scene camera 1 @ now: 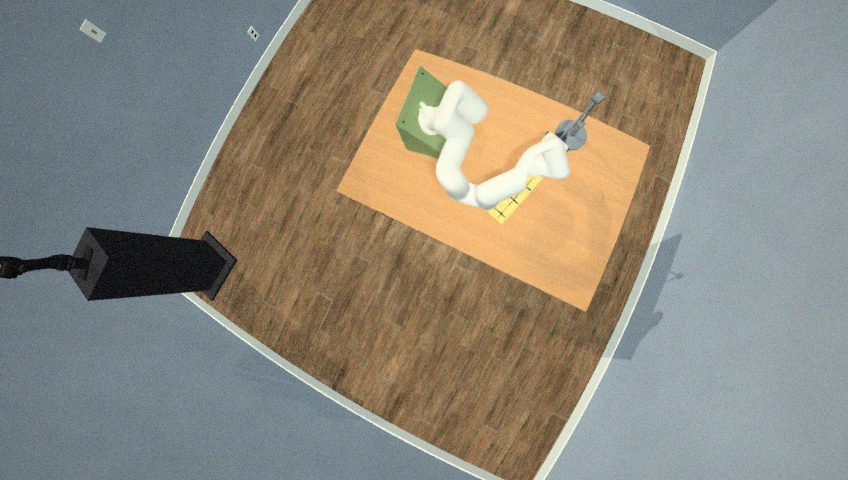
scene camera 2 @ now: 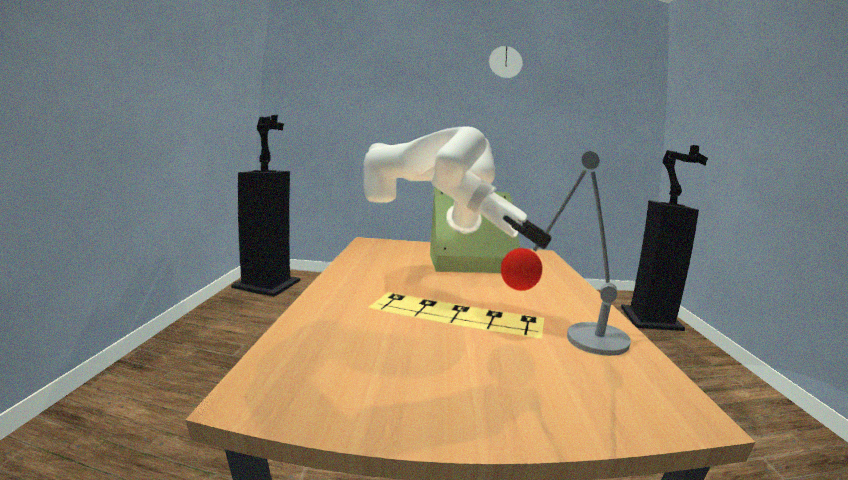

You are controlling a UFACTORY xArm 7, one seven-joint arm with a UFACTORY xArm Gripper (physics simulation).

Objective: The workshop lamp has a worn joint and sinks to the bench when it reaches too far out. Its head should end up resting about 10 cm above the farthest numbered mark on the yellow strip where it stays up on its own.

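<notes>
The grey lamp stands on a round base near the table's side edge. Its elbow joint is raised high, and its thin forearm slopes down to the red ball head. The head hangs above the table near the lamp-side end of the strip; the arm hides it in scene camera 1. The yellow strip has several marks; their numbers are too small to read. My gripper is shut on the lamp's forearm, just above the head.
The robot arm rises from a green mount at the back of the wooden table. Its white links pass above part of the strip. Black pedestals with small black arms stand on the floor away from the table.
</notes>
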